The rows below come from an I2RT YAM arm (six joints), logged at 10 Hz.
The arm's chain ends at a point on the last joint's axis. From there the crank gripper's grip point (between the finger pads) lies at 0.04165 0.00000 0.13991 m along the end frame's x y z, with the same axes.
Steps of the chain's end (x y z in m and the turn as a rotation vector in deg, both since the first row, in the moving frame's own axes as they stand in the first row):
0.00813, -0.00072, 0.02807, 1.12, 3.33, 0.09
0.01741, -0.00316, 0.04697, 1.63, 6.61, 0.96
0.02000, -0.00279, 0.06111, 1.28, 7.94, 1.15
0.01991, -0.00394, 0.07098, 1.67, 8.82, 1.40
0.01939, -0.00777, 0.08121, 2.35, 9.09, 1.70
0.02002, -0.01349, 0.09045, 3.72, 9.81, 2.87
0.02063, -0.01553, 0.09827, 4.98, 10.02, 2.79
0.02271, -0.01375, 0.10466, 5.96, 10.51, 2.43
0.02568, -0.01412, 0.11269, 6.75, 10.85, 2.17
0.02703, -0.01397, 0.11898, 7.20, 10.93, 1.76
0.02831, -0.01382, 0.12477, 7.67, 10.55, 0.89
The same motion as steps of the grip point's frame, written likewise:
0.01619, -0.00336, 0.02539, 1.12, 3.33, 0.09
0.03326, -0.00623, 0.04120, 1.63, 6.61, 0.96
0.03895, -0.00481, 0.05399, 1.28, 7.94, 1.15
0.04090, -0.00663, 0.06290, 1.67, 8.82, 1.40
0.04103, -0.01179, 0.07278, 2.35, 9.09, 1.70
0.04340, -0.01962, 0.08109, 3.72, 9.81, 2.87
0.04454, -0.02469, 0.08846, 4.98, 10.02, 2.79
0.04775, -0.02550, 0.09407, 5.96, 10.51, 2.43
0.05149, -0.02794, 0.10150, 6.75, 10.85, 2.17
0.05298, -0.02922, 0.10755, 7.20, 10.93, 1.76
0.05329, -0.03104, 0.11360, 7.67, 10.55, 0.89

